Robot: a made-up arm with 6 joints. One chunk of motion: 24 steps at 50 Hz.
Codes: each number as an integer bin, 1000 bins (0 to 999) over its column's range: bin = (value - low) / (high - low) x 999, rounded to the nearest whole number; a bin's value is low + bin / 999 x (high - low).
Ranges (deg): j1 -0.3..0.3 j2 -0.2..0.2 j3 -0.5..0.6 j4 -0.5..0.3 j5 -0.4..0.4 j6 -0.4..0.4
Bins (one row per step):
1: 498 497 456 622 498 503
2: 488 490 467 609 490 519
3: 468 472 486 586 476 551
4: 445 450 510 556 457 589
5: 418 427 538 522 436 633
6: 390 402 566 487 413 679
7: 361 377 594 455 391 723
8: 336 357 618 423 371 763
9: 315 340 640 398 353 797
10: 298 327 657 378 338 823
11: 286 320 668 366 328 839
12: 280 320 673 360 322 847
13: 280 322 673 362 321 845
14: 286 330 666 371 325 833
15: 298 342 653 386 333 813
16: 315 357 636 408 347 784
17: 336 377 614 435 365 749
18: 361 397 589 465 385 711
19: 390 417 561 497 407 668
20: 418 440 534 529 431 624
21: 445 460 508 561 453 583
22: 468 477 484 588 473 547
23: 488 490 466 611 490 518
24: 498 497 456 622 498 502
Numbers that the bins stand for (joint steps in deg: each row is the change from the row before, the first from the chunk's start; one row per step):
1: -0.001 -0.001 0.002 -0.002 -0.001 0.003
2: -0.007 -0.004 0.014 -0.012 -0.008 0.016
3: -0.019 -0.011 0.035 -0.031 -0.019 0.041
4: -0.033 -0.020 0.062 -0.055 -0.034 0.072
5: -0.049 -0.029 0.092 -0.082 -0.051 0.107
6: -0.066 -0.039 0.123 -0.110 -0.069 0.144
7: -0.083 -0.049 0.154 -0.136 -0.087 0.179
8: -0.098 -0.057 0.180 -0.161 -0.103 0.211
9: -0.111 -0.064 0.205 -0.181 -0.117 0.238
10: -0.121 -0.069 0.223 -0.197 -0.129 0.259
11: -0.128 -0.072 0.236 -0.207 -0.137 0.272
12: -0.132 -0.072 0.241 -0.212 -0.142 0.278
13: -0.132 -0.071 0.241 -0.210 -0.143 0.277
14: -0.128 -0.068 0.233 -0.203 -0.140 0.267
15: -0.121 -0.063 0.219 -0.191 -0.133 0.251
16: -0.111 -0.057 0.200 -0.173 -0.122 0.228
17: -0.098 -0.049 0.176 -0.152 -0.108 0.200
18: -0.083 -0.041 0.149 -0.128 -0.092 0.169
19: -0.066 -0.033 0.118 -0.102 -0.074 0.135
20: -0.049 -0.024 0.088 -0.076 -0.055 0.100
21: -0.033 -0.016 0.059 -0.051 -0.037 0.067
22: -0.019 -0.009 0.033 -0.029 -0.021 0.038
23: -0.007 -0.004 0.013 -0.011 -0.008 0.015
24: -0.001 -0.001 0.002 -0.002 -0.001 0.002

